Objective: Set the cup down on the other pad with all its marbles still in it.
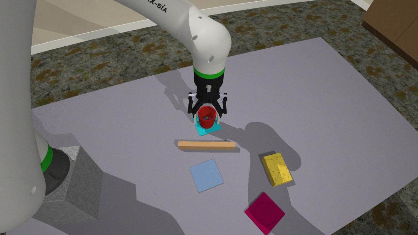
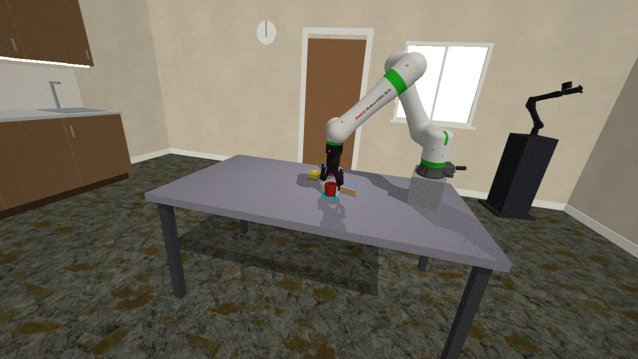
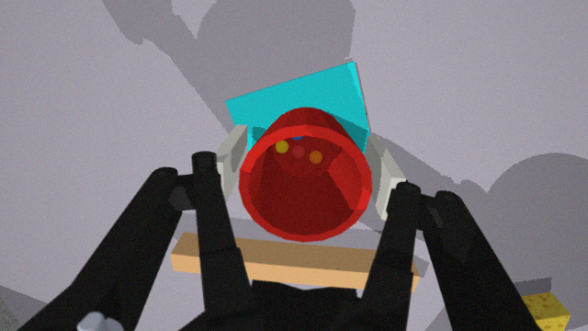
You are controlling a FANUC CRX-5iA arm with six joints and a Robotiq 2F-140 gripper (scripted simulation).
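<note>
Right now the cup is 2 cm below my hand. The rest, counted from my hand: wooden rail: 10 cm to the right, 6 cm behind, 3 cm below; then yellow sponge: 31 cm to the right, 12 cm ahead, 2 cm below; then teal pad: 5 cm below.
</note>
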